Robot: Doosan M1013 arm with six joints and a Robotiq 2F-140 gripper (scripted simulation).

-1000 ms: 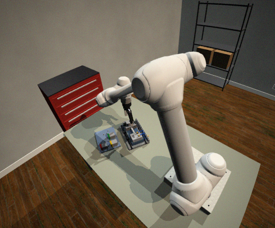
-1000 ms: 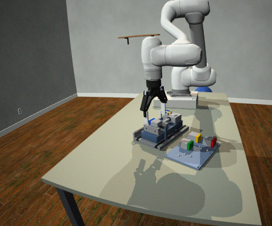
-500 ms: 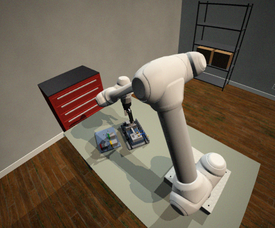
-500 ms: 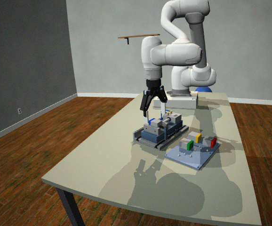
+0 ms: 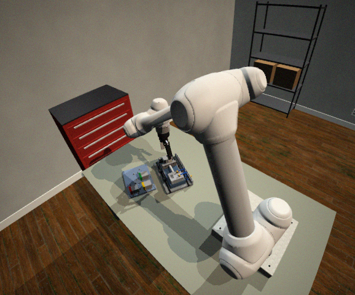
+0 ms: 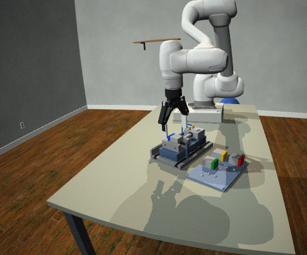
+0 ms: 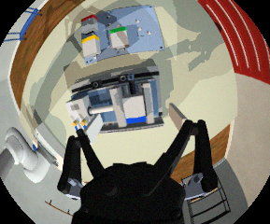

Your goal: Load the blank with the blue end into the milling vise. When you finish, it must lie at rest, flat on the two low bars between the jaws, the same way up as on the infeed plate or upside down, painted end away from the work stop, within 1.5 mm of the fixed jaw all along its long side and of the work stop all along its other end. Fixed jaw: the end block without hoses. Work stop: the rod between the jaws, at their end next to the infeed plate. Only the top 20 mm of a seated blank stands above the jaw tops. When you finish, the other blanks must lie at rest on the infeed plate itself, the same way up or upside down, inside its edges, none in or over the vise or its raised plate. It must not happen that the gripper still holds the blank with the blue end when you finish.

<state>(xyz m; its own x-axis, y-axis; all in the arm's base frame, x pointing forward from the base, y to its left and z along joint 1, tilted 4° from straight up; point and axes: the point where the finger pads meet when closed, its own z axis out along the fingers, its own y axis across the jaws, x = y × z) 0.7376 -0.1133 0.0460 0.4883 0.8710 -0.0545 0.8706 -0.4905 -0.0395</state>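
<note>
Right now the blue-ended blank is 50 mm below my hand. Round my hand: green-ended blank: 80 mm ahead, 170 mm to the left, 120 mm below; then yellow-ended blank: 220 mm to the left, 120 mm below; then infeed plate: 100 mm ahead, 210 mm to the left, 140 mm below.
</note>
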